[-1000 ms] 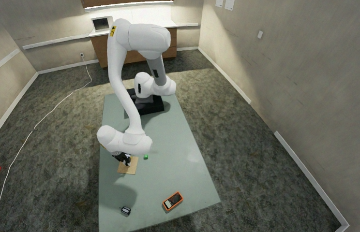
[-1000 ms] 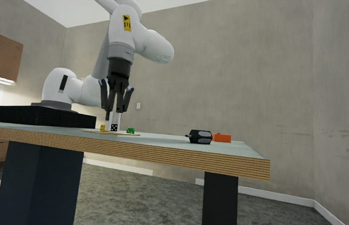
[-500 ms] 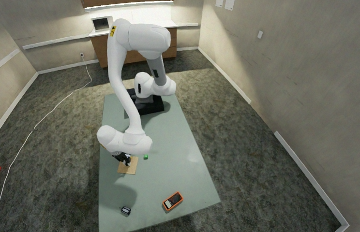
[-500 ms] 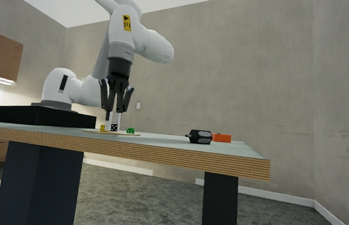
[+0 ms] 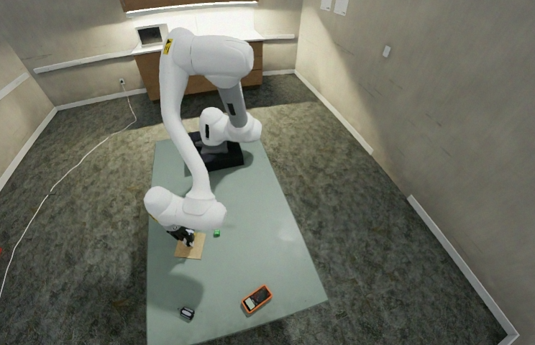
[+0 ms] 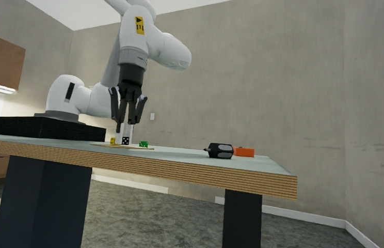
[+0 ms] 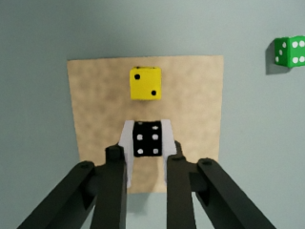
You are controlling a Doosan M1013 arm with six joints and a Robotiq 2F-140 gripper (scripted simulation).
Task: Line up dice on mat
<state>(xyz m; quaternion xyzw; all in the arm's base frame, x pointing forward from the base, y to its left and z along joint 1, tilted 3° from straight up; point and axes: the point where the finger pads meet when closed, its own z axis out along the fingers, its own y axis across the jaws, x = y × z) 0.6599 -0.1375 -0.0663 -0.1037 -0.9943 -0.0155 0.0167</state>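
Right now the black die is 2 cm below my hand. Also, from my hand: yellow die (5 cm behind, 1 cm to the left, 3 cm below); green die (5 cm behind, 14 cm to the left, 3 cm below); tan mat (4 cm below).
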